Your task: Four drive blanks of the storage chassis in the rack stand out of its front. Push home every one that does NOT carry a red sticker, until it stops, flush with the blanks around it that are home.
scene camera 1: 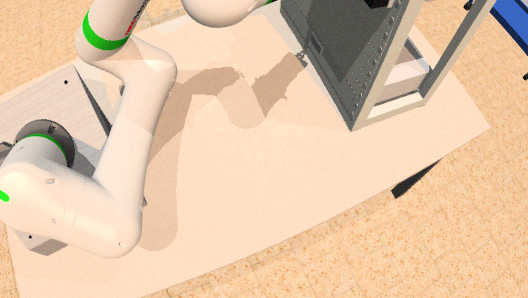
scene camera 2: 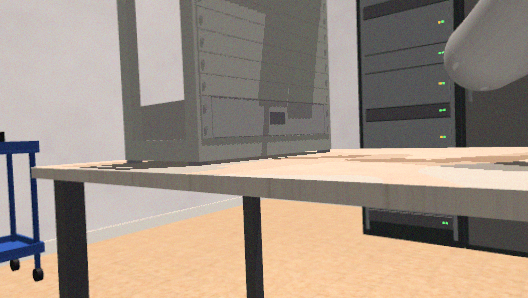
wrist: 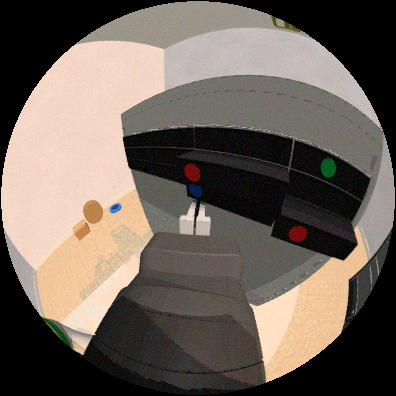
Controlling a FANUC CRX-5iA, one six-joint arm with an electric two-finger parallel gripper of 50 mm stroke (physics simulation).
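Places are measured from the arm's base along level axes (x ahead, y left, z up), in millimetres.
Pixels of known places: gripper, fingertip midpoint: (wrist: 198,207); arm's base, origin of the base link: (scene camera 1: 44,151).
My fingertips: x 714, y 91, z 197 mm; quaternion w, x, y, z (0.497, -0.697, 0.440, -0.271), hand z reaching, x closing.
For each thing: its top centre in the pictures, then the offset to it from my fingertips.
- centre blank, middle of its top: (wrist: 243,151) dx +43, dy -41, dz +69 mm
- blue sticker, middle of its top: (wrist: 194,182) dx -1, dy +2, dz +37 mm
- lower right blank, middle of its top: (wrist: 319,197) dx +37, dy -150, dz +41 mm
In the wrist view, the black chassis blanks (wrist: 240,137) sit in the grey rack (wrist: 250,102) (scene camera 1: 386,67) (scene camera 2: 191,80). A centre blank (wrist: 240,175) stands out, with a red sticker (wrist: 192,172) at its left end. A blue sticker (wrist: 195,190) shows just below that one; which blank carries it is hard to tell. A lower right blank (wrist: 320,237) stands out and carries a red sticker (wrist: 298,233). An upper right blank with a green sticker (wrist: 328,167) looks flush with its neighbours. My gripper (wrist: 198,207) is shut and empty, its tips just below the blue sticker; contact cannot be told.
The rack stands on the table (scene camera 1: 250,185) (scene camera 2: 320,187). Grey panels (scene camera 2: 230,65) fill its front below the chassis. The arm (scene camera 1: 130,115) reaches over the table from the left. A blue cart (scene camera 2: 22,146) and a dark server cabinet (scene camera 2: 407,95) stand beyond the table.
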